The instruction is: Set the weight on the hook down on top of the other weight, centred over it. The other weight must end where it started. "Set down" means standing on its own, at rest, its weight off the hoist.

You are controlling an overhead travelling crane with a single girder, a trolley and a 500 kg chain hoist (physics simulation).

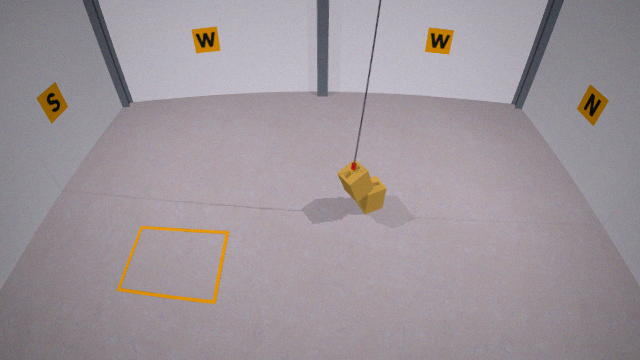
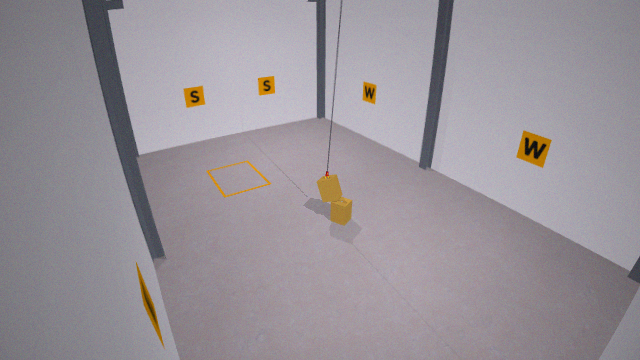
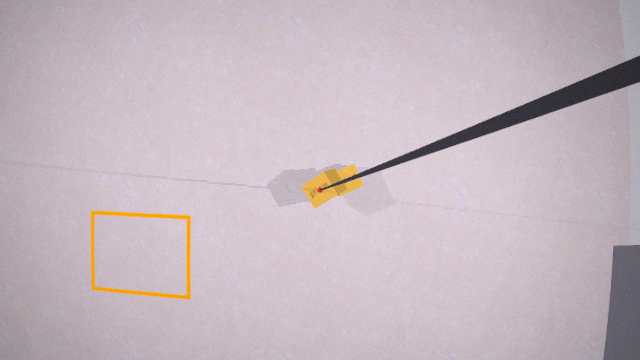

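The weight on the hook (image 1: 357,186) (image 2: 329,189) (image 3: 325,197) is a yellow block. It is plainly tilted and hangs off to the S-wall side of the other weight. Its low end overlaps the other weight's top edge and seems to rest on it; exact contact is hard to tell. The other weight (image 1: 377,198) (image 2: 341,212) (image 3: 353,186), also yellow, stands upright on the floor, its top partly hidden by the tilted weight. My red hook (image 1: 354,166) (image 2: 327,174) (image 3: 320,190) is shut on the upper weight's top. The chain slants slightly and looks straight.
An orange outlined square (image 1: 221,267) (image 2: 248,191) (image 3: 189,257) lies on the floor towards the S wall. Walls with S, W and N signs and dark steel columns (image 1: 322,50) (image 2: 436,85) stand around. Shadows of the weights lie on both sides of them.
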